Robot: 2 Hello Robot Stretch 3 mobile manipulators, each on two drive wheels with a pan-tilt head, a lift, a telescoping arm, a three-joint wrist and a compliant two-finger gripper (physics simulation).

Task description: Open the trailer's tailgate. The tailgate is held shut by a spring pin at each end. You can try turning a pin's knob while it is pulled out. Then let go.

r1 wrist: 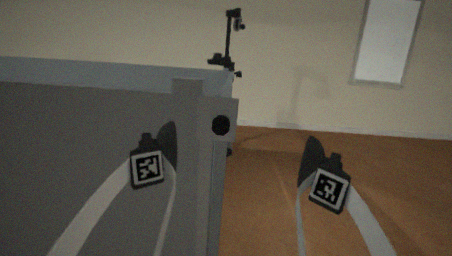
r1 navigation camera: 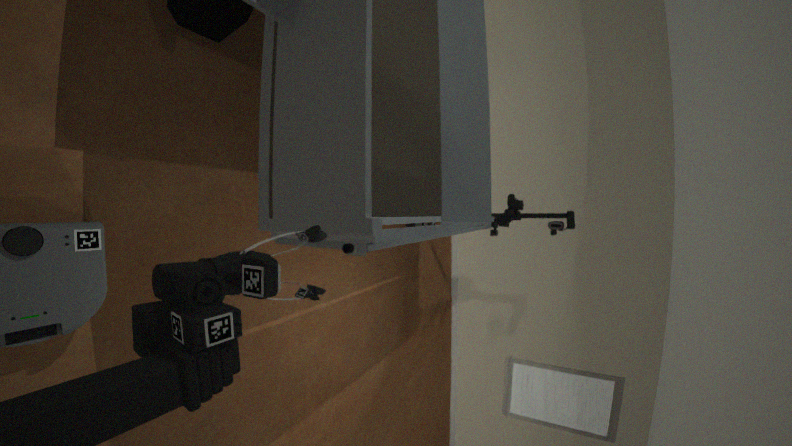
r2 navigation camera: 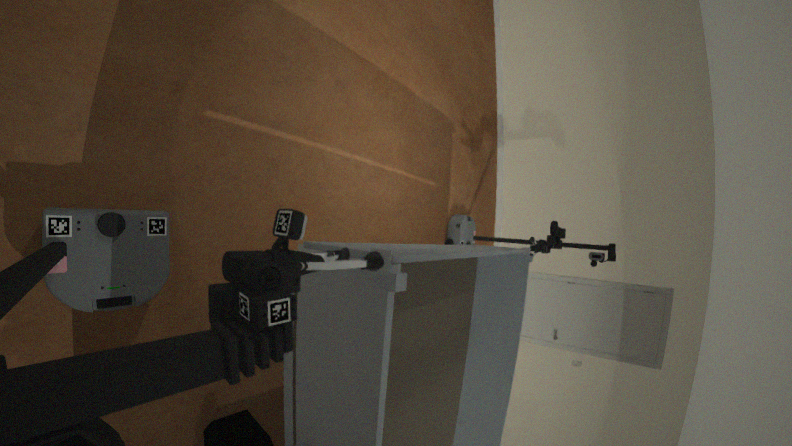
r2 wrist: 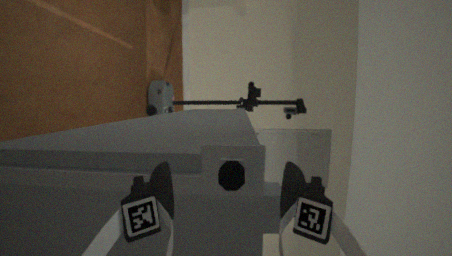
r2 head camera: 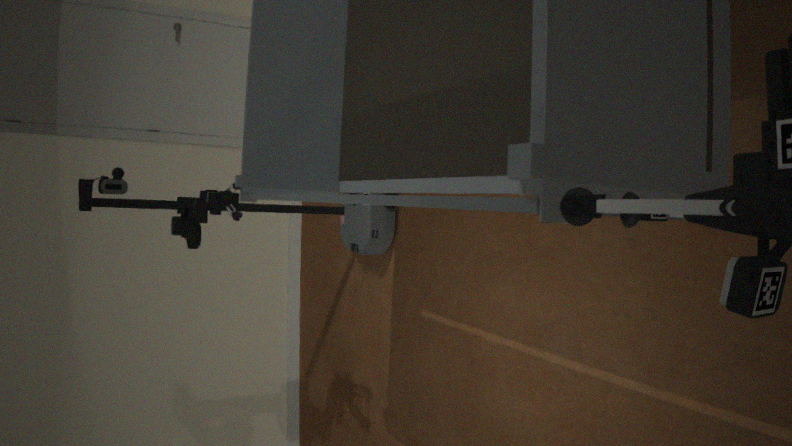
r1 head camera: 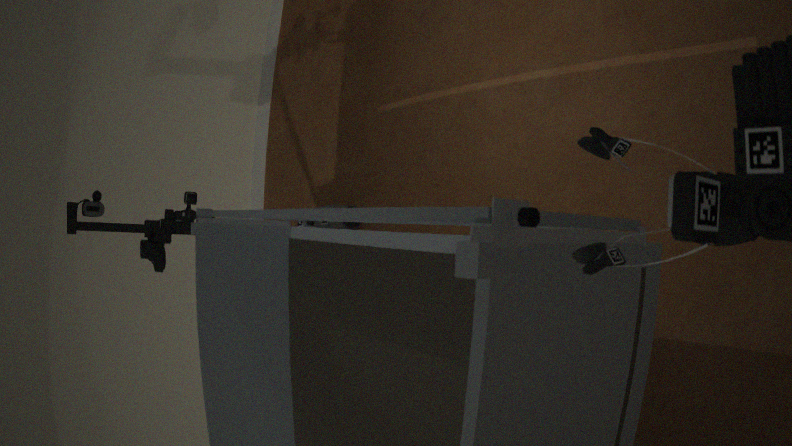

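The tailgate (r1 head camera: 387, 214) (r2 head camera: 443, 203) (r2 wrist: 175, 129) is a long grey board that stands upright between the trailer's two side walls (r1 head camera: 559, 332) (r2 head camera: 626, 83). A black pin knob (r1 head camera: 528, 216) (r1 navigation camera: 348, 248) (r1 wrist: 220, 125) sits on the corner plate at r1's end. The r1 gripper (r1 head camera: 590, 200) (r1 navigation camera: 315, 262) (r1 wrist: 239, 150) is open, short of that knob. The other black knob (r2 wrist: 231, 175) shows between r2's spread fingers, touching neither; a finger hides it in r2's head view. The r2 gripper (r2 head camera: 604, 207) (r2 navigation camera: 359, 257) (r2 wrist: 227, 186) is open, its wrist rolled on its side.
Robot r2's mast (r1 head camera: 119, 227) (r1 wrist: 228, 40) stands beyond the trailer's far end from r1; r1's mast (r2 head camera: 277, 208) (r2 wrist: 205, 102) and base (r2 head camera: 368, 232) stand beyond it from r2. A black block (r1 navigation camera: 213, 19) (r2 navigation camera: 238, 432) is low by the trailer. A wall (r1 head camera: 138, 138) rises behind.
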